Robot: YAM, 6 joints.
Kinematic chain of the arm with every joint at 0, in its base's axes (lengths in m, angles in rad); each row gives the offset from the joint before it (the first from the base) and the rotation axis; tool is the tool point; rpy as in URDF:
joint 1: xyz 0 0 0.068 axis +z
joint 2: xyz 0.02 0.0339 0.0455 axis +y
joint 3: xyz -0.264 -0.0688 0 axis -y
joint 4: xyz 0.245 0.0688 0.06 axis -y
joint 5: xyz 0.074 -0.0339 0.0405 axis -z
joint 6: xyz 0.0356 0 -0.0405 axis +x
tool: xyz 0 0 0 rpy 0 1.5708 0
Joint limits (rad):
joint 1: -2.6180..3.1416
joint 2: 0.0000..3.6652
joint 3: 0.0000..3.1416
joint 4: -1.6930..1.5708
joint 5: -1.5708..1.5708
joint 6: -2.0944..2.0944
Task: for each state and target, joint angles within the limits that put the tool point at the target. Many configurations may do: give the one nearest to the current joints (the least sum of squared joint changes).
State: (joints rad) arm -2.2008 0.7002 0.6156 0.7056 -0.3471 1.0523
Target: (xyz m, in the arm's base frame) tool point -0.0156 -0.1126 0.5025
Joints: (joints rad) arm -1.8383 0.7709 1.0079 0.7571 -0.4263 1.0523
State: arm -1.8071 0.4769 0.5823 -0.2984 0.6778 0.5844
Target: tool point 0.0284 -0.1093 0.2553
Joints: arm -1.1622 0.3572 0.4452 -0.3956 0.5094 0.5844
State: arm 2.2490 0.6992 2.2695 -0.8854 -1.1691 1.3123
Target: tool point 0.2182 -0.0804 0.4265
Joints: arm 2.9265 0.1591 1.7880 -1.2869 -1.1157 1.3123
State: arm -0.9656 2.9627 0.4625 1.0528 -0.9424 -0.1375
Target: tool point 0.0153 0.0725 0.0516
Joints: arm -1.3256 3.4159 0.0000 0.2630 -1.1465 -0.1375
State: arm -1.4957 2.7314 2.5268 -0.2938 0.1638 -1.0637
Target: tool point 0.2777 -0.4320 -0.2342
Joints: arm -0.9921 3.4819 2.5348 -0.1192 0.1070 -1.0637
